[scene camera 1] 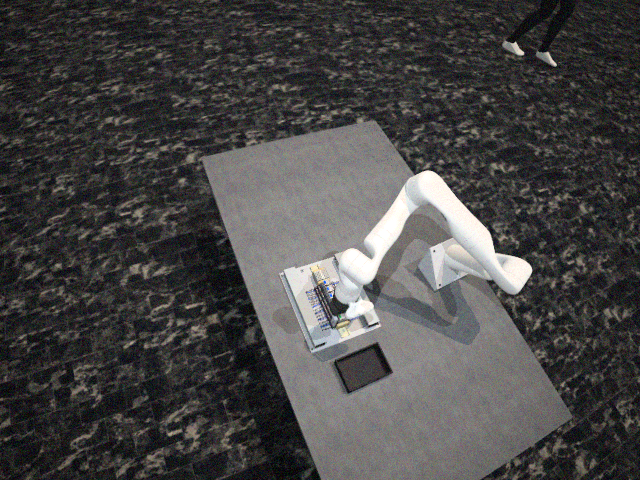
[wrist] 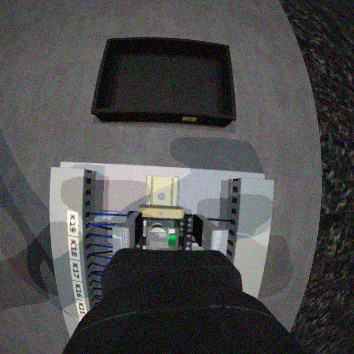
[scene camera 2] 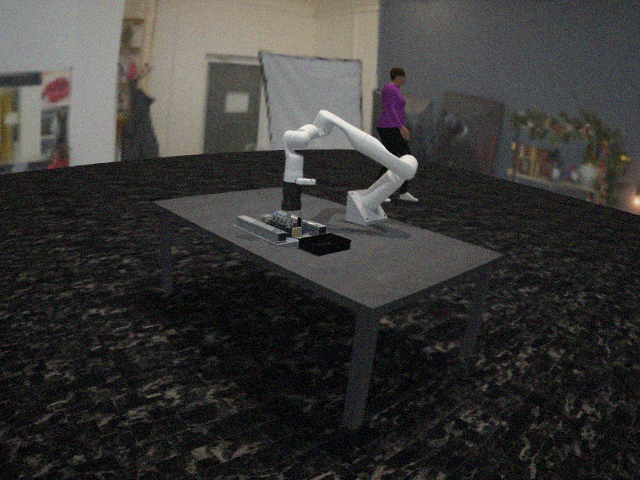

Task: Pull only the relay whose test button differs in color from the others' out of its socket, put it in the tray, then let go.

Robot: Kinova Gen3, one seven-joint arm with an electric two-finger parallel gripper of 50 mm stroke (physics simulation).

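There's a white panel in the pictures, and my gripper's in them too.
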